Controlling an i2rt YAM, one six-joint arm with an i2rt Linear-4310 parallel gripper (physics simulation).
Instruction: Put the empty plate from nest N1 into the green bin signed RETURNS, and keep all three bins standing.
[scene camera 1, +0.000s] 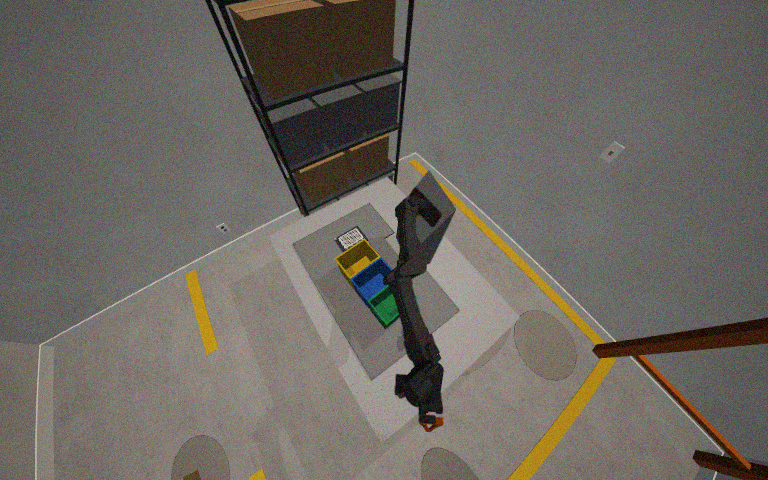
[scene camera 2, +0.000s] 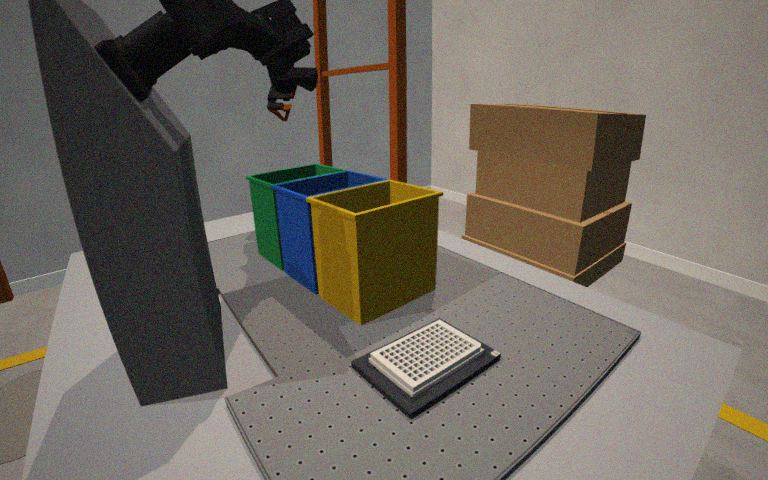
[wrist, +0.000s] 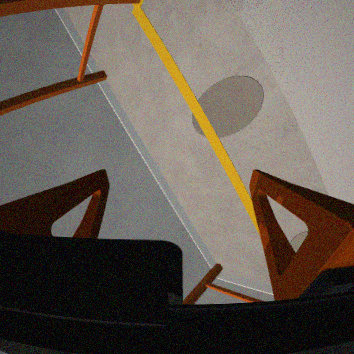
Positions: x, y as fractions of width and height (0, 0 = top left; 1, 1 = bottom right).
Labels:
green bin: scene camera 1 0.50, 0.64; scene camera 2 0.34, 0.43; not seen in the wrist view (out of frame)
blue bin: scene camera 1 0.48, 0.59; scene camera 2 0.38, 0.45; not seen in the wrist view (out of frame)
yellow bin: scene camera 1 0.46, 0.54; scene camera 2 0.49, 0.51; not seen in the wrist view (out of frame)

